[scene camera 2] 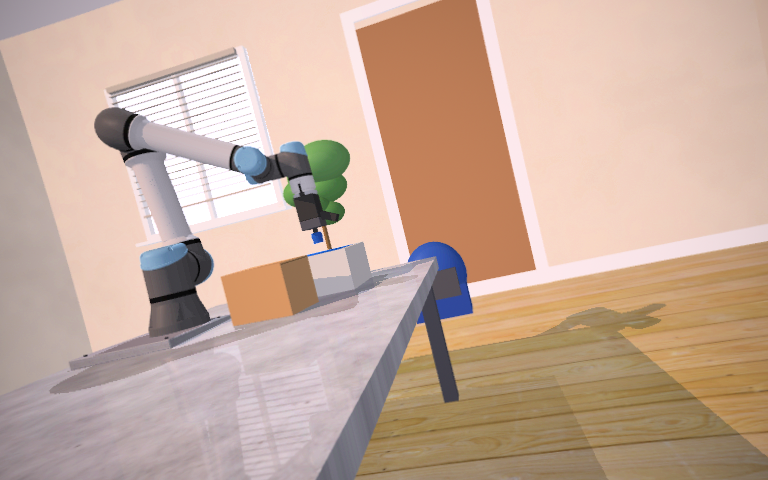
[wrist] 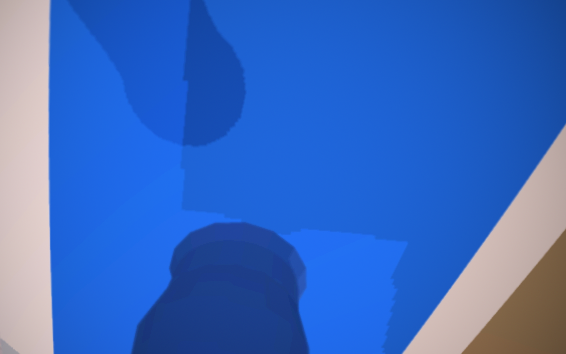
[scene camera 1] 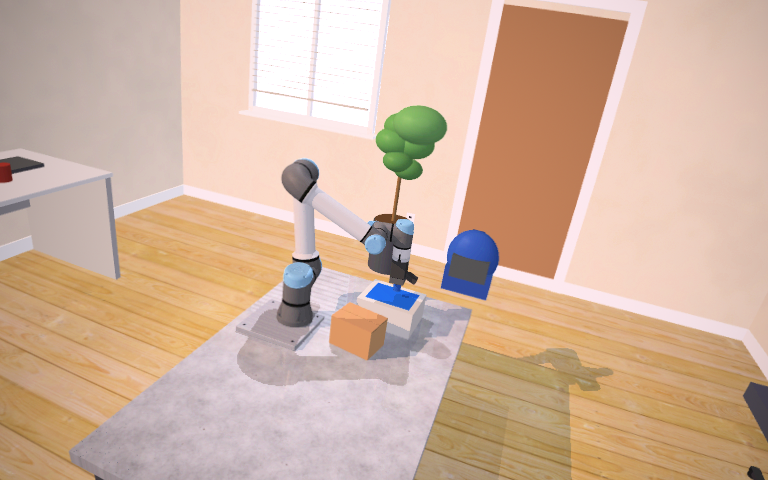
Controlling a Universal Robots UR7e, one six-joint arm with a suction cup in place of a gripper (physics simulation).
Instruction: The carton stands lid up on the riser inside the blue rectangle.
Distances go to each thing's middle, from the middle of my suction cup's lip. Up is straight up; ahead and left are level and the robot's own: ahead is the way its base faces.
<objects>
I see the white riser [scene camera 2: 345, 268] 1 cm behind my suction cup and 10 cm below it. From my suction cup the other things lie so: brown carton [scene camera 2: 284, 288] (9 cm behind, 24 cm to the right, 10 cm below).
</objects>
